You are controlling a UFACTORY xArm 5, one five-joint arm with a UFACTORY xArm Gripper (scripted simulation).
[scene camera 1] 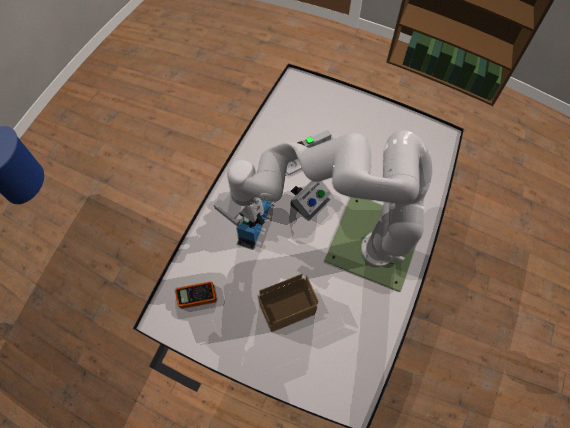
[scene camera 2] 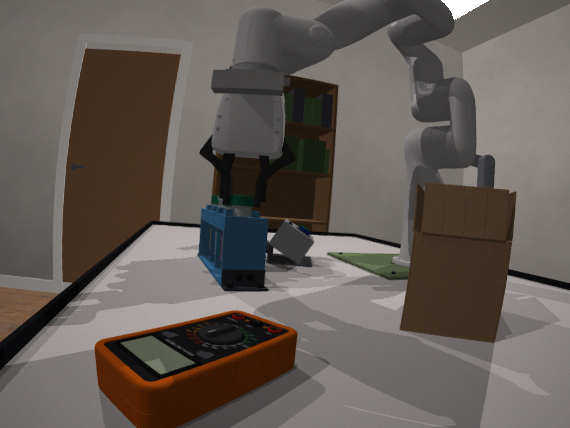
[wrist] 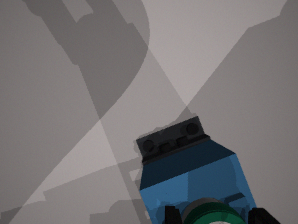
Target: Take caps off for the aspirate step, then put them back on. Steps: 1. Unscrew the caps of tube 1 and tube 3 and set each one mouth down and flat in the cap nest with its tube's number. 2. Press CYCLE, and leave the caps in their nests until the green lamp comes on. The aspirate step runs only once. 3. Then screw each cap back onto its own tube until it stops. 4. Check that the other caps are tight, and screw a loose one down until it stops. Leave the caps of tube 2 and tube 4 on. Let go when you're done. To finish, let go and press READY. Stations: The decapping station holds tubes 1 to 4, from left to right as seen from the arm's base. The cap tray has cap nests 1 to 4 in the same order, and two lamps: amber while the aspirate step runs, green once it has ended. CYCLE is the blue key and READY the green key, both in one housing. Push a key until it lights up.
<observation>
cardboard box: scene camera 1; scene camera 2; not seen in the wrist view (out of frame)
same spot on cardboard box: (scene camera 2: 456, 284) = (scene camera 1: 264, 314)
</observation>
